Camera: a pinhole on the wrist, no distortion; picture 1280 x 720 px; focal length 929.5 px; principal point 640.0 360.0 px. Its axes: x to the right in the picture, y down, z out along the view. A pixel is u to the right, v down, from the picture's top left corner.
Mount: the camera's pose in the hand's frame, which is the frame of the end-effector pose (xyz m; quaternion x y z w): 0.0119 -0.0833 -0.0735 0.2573 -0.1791 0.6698 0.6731
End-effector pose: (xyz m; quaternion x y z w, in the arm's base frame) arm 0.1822 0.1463 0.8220 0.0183 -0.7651 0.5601 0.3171
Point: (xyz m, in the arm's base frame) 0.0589 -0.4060 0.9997
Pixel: 884.9 473.2
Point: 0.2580 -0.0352 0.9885
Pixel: 519.7 654.6
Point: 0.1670 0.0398 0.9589
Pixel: 842.1 265.6
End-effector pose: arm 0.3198 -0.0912 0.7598 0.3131 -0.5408 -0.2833 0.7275
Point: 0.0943 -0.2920 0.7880
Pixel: 1147.6 165.9
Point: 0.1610 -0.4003 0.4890
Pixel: 275.6 405.4
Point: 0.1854 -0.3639 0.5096
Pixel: 278.6 425.1
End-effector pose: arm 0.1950 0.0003 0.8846 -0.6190 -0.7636 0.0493 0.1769
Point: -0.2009 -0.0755 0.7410
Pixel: 595.4 562.7
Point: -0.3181 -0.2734 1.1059
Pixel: outside the picture
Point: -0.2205 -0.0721 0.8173
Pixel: 425.6 508.4
